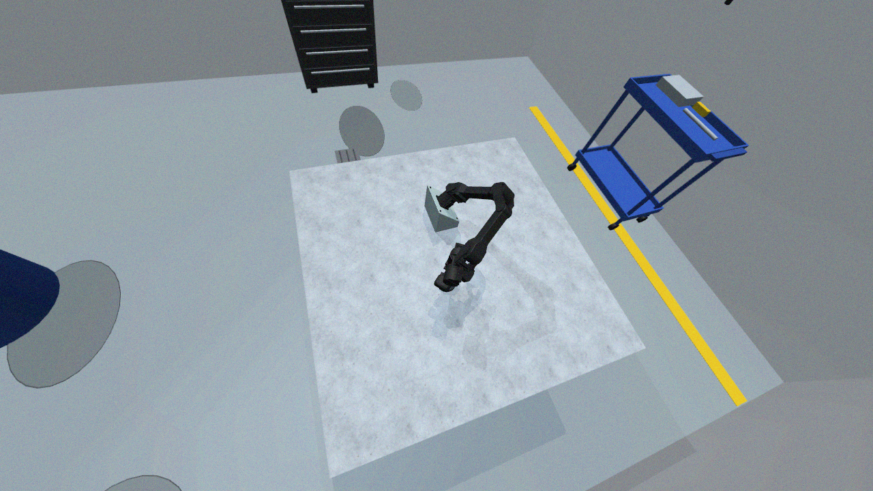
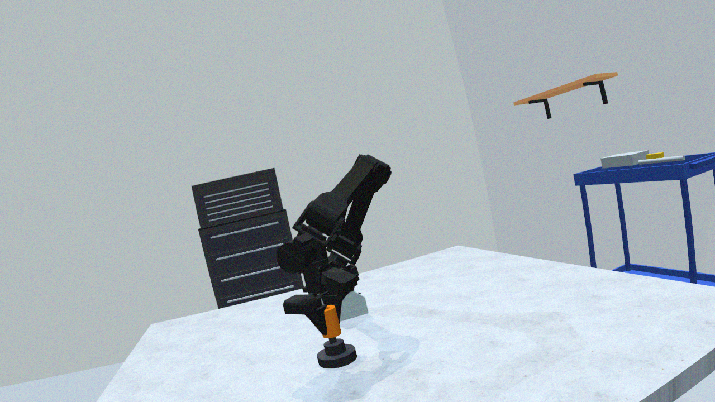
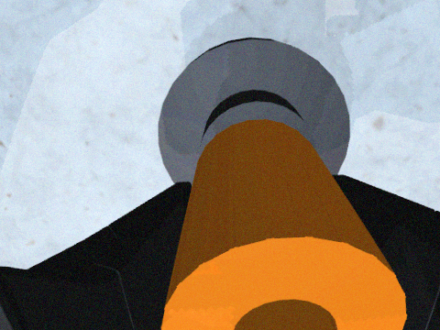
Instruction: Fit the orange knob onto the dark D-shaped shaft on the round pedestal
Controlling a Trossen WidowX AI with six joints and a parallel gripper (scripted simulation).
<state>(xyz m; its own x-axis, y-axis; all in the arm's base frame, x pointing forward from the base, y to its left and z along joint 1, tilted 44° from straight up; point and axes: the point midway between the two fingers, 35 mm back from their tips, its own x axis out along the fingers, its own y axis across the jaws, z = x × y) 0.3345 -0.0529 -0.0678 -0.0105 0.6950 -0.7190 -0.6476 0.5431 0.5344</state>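
The orange knob lies 2 cm above my gripper tip. From my gripper tip the other things lie so: dark round pedestal 4 cm below.
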